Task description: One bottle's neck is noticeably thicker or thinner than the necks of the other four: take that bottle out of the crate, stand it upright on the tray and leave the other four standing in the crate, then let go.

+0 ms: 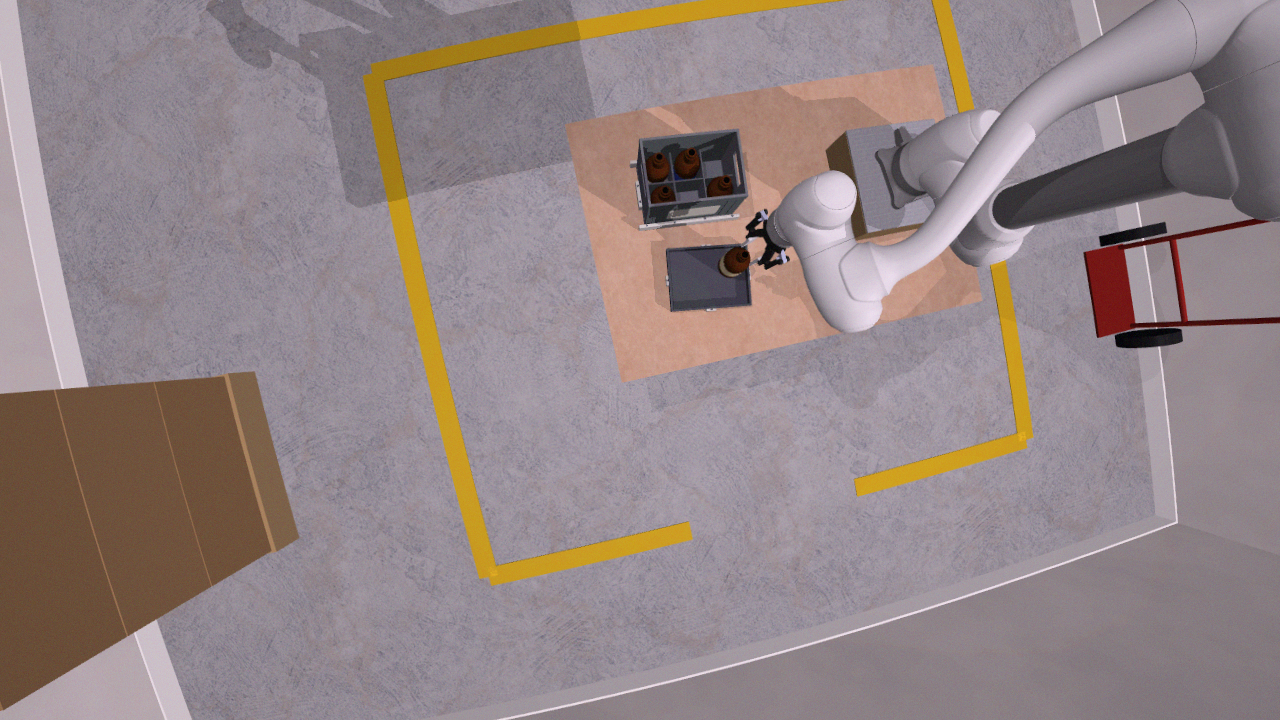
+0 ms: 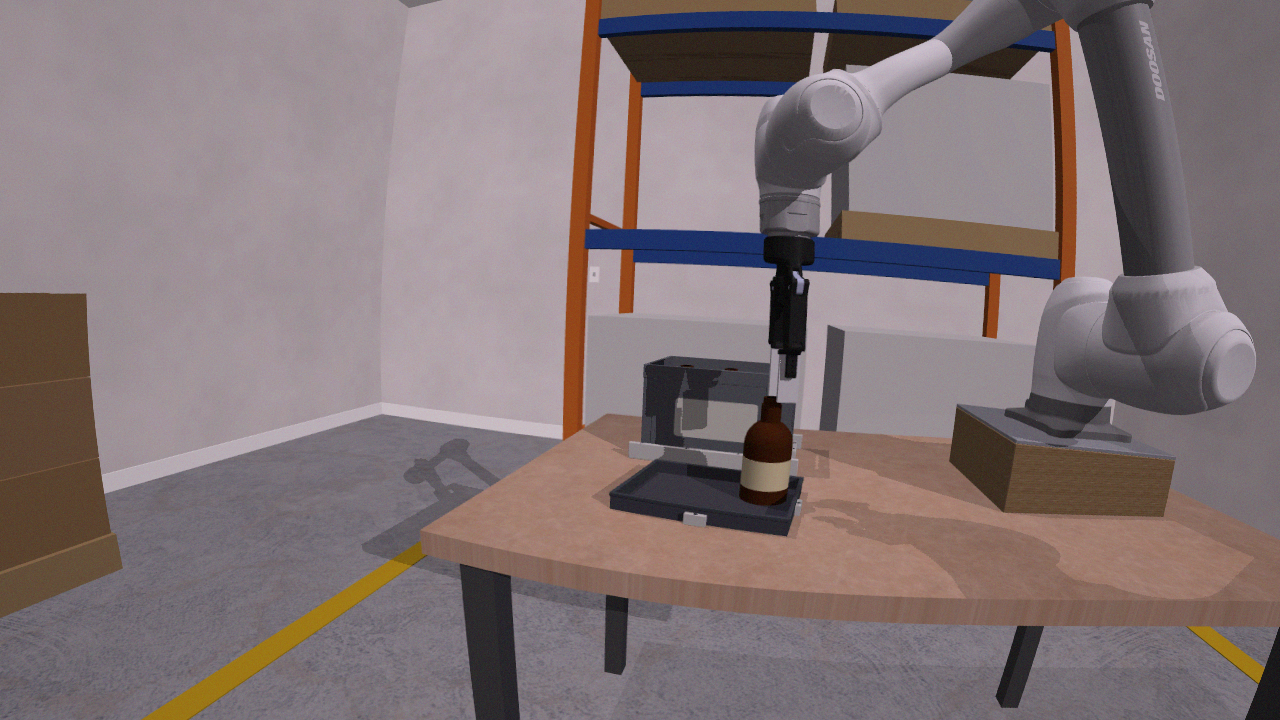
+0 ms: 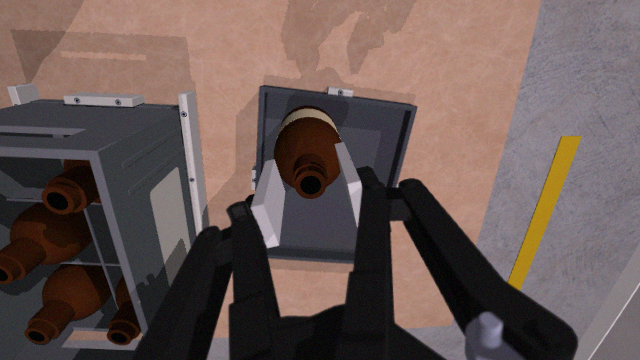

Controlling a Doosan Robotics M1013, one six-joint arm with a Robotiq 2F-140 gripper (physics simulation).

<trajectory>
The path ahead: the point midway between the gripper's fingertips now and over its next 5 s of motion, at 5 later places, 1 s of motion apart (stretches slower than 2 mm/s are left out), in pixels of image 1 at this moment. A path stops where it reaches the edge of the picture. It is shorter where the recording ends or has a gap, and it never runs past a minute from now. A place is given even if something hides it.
The gripper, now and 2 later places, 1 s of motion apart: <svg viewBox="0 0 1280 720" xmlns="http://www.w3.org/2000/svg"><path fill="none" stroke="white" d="M749 253L762 243L765 242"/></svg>
</trajectory>
